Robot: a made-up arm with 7 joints. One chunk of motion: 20 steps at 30 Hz.
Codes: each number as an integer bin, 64 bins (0 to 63) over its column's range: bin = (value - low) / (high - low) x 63, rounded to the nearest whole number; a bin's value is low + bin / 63 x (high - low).
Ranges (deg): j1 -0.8..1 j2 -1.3..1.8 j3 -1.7..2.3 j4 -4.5..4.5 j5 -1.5..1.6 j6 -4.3..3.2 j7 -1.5..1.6
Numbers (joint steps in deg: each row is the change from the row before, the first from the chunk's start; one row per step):
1: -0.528 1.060 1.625 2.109 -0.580 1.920 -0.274
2: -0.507 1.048 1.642 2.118 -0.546 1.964 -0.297
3: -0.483 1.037 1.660 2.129 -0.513 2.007 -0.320
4: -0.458 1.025 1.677 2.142 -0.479 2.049 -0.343
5: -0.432 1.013 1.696 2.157 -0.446 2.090 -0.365
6: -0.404 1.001 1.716 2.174 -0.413 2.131 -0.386
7: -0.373 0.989 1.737 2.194 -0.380 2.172 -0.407
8: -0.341 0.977 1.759 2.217 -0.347 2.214 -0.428
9: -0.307 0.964 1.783 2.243 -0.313 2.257 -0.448
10: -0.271 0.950 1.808 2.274 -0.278 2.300 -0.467
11: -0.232 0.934 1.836 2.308 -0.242 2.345 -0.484
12: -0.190 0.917 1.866 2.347 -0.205 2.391 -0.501
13: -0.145 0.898 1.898 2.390 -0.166 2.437 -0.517
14: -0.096 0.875 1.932 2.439 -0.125 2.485 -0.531
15: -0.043 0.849 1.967 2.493 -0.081 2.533 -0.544
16: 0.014 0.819 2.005 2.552 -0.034 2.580 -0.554
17: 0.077 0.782 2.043 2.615 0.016 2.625 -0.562
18: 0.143 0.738 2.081 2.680 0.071 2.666 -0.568
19: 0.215 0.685 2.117 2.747 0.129 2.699 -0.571
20: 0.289 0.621 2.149 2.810 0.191 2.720 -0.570
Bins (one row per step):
1: 10 48 52 46 19 52 25
2: 10 48 53 46 19 53 24
3: 11 47 53 46 20 53 24
4: 12 47 53 46 21 53 24
5: 13 47 53 47 21 54 23
6: 14 47 54 47 22 54 23
7: 15 47 54 47 23 54 22
8: 16 46 54 47 23 55 22
9: 17 46 55 47 24 55 21
10: 19 46 55 47 25 55 21
11: 20 45 56 48 26 56 21
12: 21 45 56 48 26 56 20
13: 23 45 57 48 27 57 20
14: 25 44 57 49 28 57 20
15: 26 44 58 49 29 57 19
16: 28 43 58 49 30 58 19
17: 31 42 59 50 31 58 19
18: 33 41 60 50 32 59 19
19: 36 40 60 51 33 59 19
20: 38 39 61 51 34 59 19

